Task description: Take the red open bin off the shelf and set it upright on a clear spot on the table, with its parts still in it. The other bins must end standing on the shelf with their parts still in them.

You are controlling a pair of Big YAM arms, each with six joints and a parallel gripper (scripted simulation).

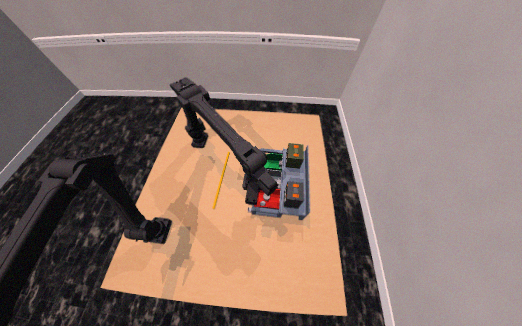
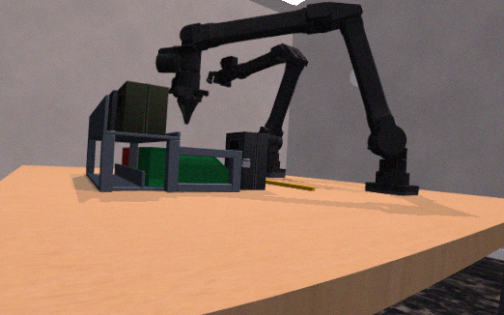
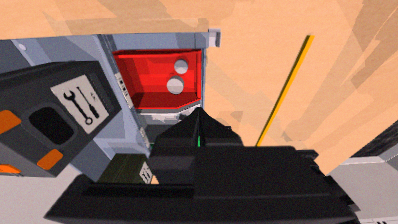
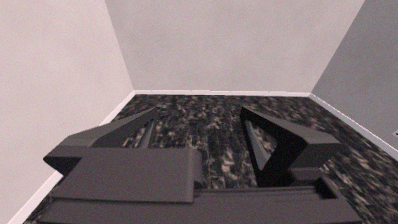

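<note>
Right now my left hand is 12 cm to the right of the grey bin, 12 cm above it and 8 cm short of it. Round my left hand: black box: 22 cm to the left, 10 cm below, 8 cm behind; then grey shelf: 12 cm to the left, 11 cm ahead, 10 cm below; then green bin: 23 cm to the left, 12 cm below, 7 cm ahead.
</note>
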